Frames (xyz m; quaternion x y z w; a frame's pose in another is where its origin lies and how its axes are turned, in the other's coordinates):
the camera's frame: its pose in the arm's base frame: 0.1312 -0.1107 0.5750 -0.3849 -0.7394 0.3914 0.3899
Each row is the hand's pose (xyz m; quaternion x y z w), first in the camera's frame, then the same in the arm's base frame.
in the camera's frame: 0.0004 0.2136 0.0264 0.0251 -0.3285 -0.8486 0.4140
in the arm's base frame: 0.1642 -0.0328 0.3771 0.6064 -0.7509 -0.0238 0.2603
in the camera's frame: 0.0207 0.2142 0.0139 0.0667 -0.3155 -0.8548 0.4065
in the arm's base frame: 0.1673 -0.0114 0.3870 0.6251 -0.7265 -0.0034 0.2855
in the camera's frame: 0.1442 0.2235 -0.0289 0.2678 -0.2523 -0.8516 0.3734
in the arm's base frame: 0.1579 0.1122 0.4295 0.6891 -0.5974 0.1092 0.3954
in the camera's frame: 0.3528 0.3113 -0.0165 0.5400 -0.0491 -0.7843 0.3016
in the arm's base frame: 0.0868 0.3261 0.4049 0.6935 -0.3326 0.2304 0.5961
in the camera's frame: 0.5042 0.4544 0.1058 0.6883 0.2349 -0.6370 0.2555
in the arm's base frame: -0.0433 0.4812 0.2732 0.5491 -0.0731 0.2701 0.7875
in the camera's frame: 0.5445 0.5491 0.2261 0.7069 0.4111 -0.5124 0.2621
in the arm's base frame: -0.1400 0.5206 0.1542 0.3927 0.0459 0.2672 0.8788
